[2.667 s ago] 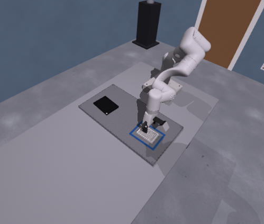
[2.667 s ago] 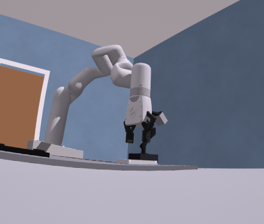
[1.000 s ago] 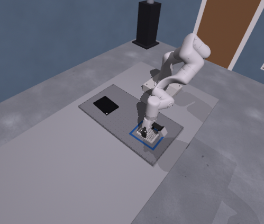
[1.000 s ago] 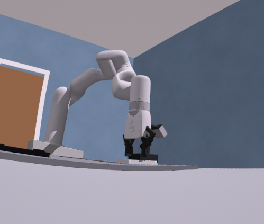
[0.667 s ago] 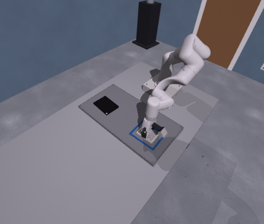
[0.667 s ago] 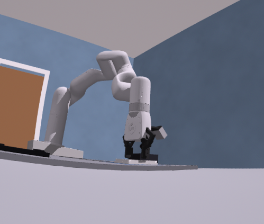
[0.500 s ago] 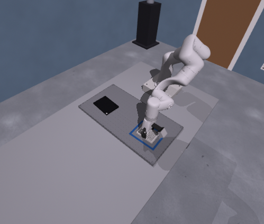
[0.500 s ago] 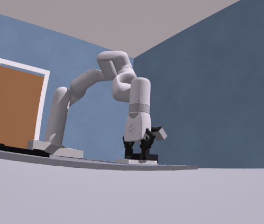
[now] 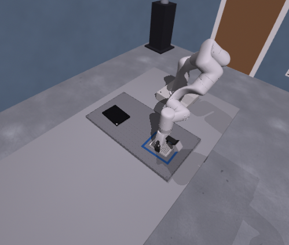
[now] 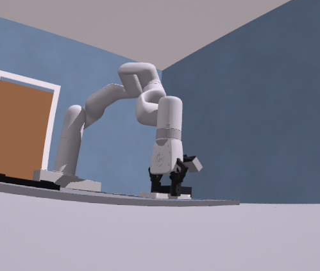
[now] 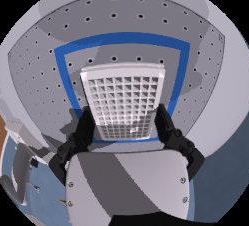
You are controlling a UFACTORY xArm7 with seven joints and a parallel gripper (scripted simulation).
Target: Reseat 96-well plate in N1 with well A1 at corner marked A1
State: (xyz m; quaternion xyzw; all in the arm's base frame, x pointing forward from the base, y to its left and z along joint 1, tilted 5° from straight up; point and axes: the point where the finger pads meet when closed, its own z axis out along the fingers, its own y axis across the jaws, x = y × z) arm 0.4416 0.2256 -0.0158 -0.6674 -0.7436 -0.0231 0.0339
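Right now my hand is 10 mm above the white 96-well plate. From my hand the other things lie so: black plate nest N1: 390 mm to the right, 30 mm ahead, 10 mm below.
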